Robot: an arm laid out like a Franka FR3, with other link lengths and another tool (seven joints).
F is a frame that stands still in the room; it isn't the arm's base.
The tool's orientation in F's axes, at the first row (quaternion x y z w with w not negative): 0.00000, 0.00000, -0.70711, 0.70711
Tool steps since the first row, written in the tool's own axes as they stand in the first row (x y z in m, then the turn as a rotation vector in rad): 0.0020, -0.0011, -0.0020, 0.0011, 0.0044, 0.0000; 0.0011, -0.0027, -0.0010, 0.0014, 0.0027, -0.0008; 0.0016, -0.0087, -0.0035, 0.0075, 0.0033, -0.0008; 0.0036, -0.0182, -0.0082, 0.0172, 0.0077, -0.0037; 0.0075, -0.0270, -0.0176, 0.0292, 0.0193, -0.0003; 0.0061, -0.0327, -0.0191, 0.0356, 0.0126, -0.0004; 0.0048, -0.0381, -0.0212, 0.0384, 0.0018, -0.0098; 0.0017, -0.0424, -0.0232, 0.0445, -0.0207, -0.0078; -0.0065, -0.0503, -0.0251, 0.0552, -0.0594, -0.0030; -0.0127, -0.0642, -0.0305, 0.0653, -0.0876, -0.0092; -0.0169, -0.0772, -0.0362, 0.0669, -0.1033, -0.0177; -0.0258, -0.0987, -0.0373, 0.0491, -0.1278, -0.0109; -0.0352, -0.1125, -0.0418, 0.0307, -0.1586, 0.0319
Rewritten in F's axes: -0.0011, -0.0020, -0.0020, 0.0044, -0.0011, 0.0000; -0.0027, -0.0011, -0.0010, 0.0027, -0.0014, -0.0008; -0.0087, -0.0016, -0.0035, 0.0033, -0.0075, -0.0008; -0.0182, -0.0036, -0.0082, 0.0077, -0.0172, -0.0037; -0.0270, -0.0075, -0.0176, 0.0193, -0.0292, -0.0003; -0.0327, -0.0061, -0.0191, 0.0126, -0.0356, -0.0004; -0.0381, -0.0048, -0.0212, 0.0018, -0.0384, -0.0098; -0.0424, -0.0017, -0.0232, -0.0207, -0.0445, -0.0078; -0.0503, 0.0065, -0.0251, -0.0594, -0.0552, -0.0030; -0.0642, 0.0127, -0.0305, -0.0876, -0.0653, -0.0092; -0.0772, 0.0169, -0.0362, -0.1033, -0.0669, -0.0177; -0.0987, 0.0258, -0.0373, -0.1278, -0.0491, -0.0109; -0.1125, 0.0352, -0.0418, -0.1586, -0.0307, 0.0319
